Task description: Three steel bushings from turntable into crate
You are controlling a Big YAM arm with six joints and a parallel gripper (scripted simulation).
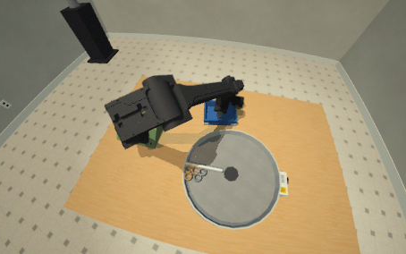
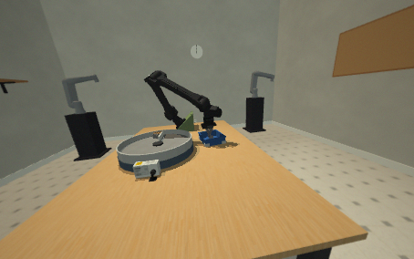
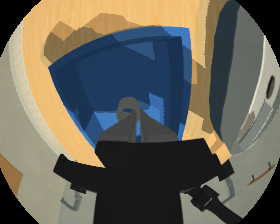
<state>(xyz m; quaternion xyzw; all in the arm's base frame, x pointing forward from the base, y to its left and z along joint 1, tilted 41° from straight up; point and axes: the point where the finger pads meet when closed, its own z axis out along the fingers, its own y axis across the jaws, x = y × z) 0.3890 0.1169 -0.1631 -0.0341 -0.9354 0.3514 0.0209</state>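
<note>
My hand is 1 cm to the right of the blue crate and 1 cm above it. From my hand the other things lie so: grey turntable: 8 cm ahead, 34 cm to the right, 2 cm above.
</note>
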